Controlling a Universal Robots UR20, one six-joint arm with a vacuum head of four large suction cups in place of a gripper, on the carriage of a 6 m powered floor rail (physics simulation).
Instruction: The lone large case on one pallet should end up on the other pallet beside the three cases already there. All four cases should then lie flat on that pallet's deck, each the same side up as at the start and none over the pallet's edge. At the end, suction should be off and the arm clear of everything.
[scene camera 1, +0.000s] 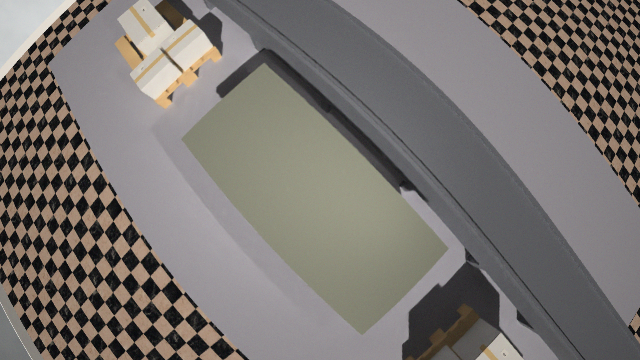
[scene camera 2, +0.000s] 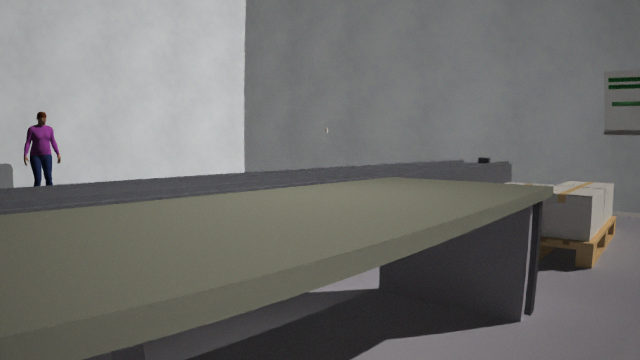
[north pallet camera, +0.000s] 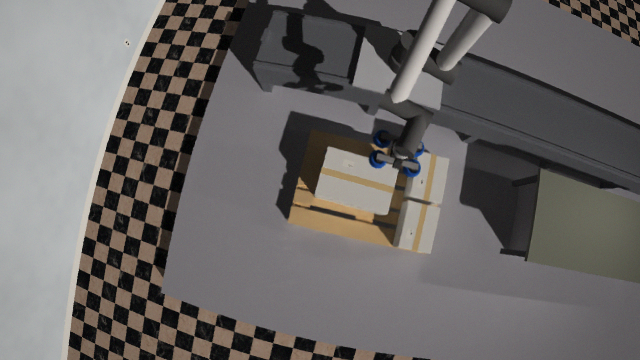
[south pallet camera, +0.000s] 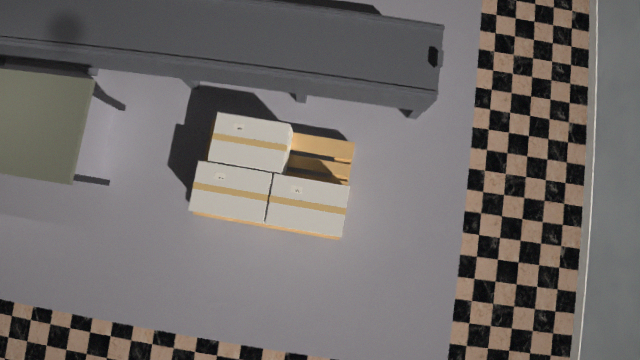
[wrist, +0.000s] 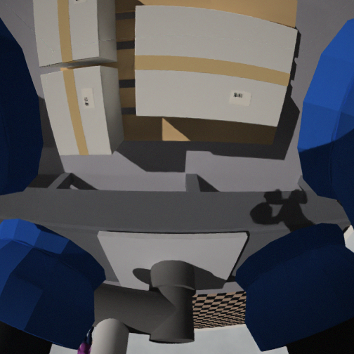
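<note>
The lone large white case (north pallet camera: 350, 195) (wrist: 215, 100) (scene camera 1: 160, 30) lies flat near the middle of the north pallet (north pallet camera: 340, 227) (wrist: 225, 135) (scene camera 1: 129, 52). My gripper (north pallet camera: 397, 154) (wrist: 172, 195) holds nothing; its four blue cups hang above this pallet, apart from the cases. Three large cases (south pallet camera: 250, 131) (south pallet camera: 230, 200) (south pallet camera: 307, 215) lie flat on the south pallet (south pallet camera: 320, 145) (scene camera 2: 592, 252) (scene camera 1: 462, 320). Bare deck shows at one corner, beside two of them. In scene camera 2 the gripper does not show.
Two smaller cases (north pallet camera: 427, 175) (north pallet camera: 417, 227) (wrist: 82, 110) (wrist: 75, 30) lie on the north pallet, at its table side. A green table (scene camera 1: 315, 200) (scene camera 2: 300, 225) (north pallet camera: 590, 225) (south pallet camera: 40, 125) stands between the pallets. The grey rail (scene camera 1: 425, 110) (south pallet camera: 250, 50) runs along both. A person (scene camera 2: 41, 145) stands beyond the rail.
</note>
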